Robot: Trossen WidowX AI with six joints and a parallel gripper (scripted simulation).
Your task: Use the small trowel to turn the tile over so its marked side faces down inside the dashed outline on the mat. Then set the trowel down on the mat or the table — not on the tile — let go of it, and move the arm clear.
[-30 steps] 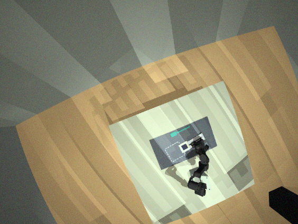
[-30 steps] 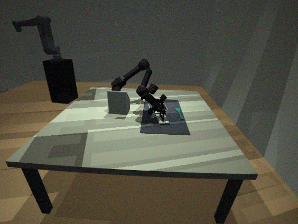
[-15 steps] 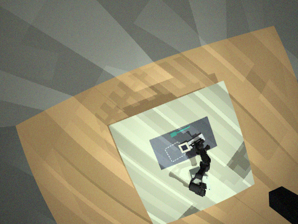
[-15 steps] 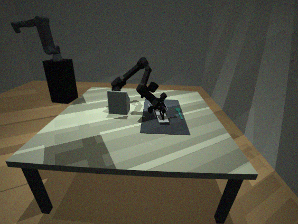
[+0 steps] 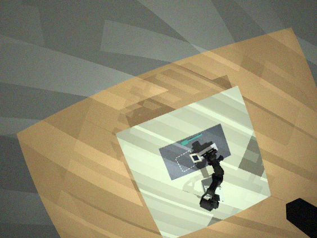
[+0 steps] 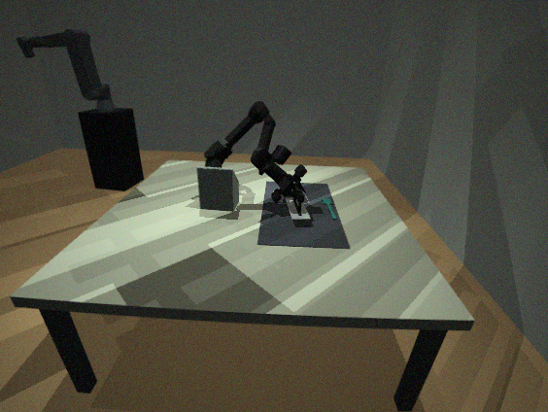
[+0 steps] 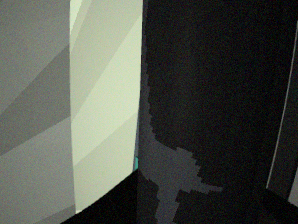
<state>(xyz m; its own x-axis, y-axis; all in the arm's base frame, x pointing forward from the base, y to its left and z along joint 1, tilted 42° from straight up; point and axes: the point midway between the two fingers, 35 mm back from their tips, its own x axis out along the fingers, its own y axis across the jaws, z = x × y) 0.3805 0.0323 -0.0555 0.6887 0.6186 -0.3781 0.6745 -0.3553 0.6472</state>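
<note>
My gripper tip is now 9 cm to the right of the tile, 6 cm above it and 5 cm past it. Also, from my gripper tip: dark grey mat: 11 cm below, 6 cm to the left, 1 cm behind; teal trowel: 12 cm ahead, 10 cm to the left, 9 cm below.
</note>
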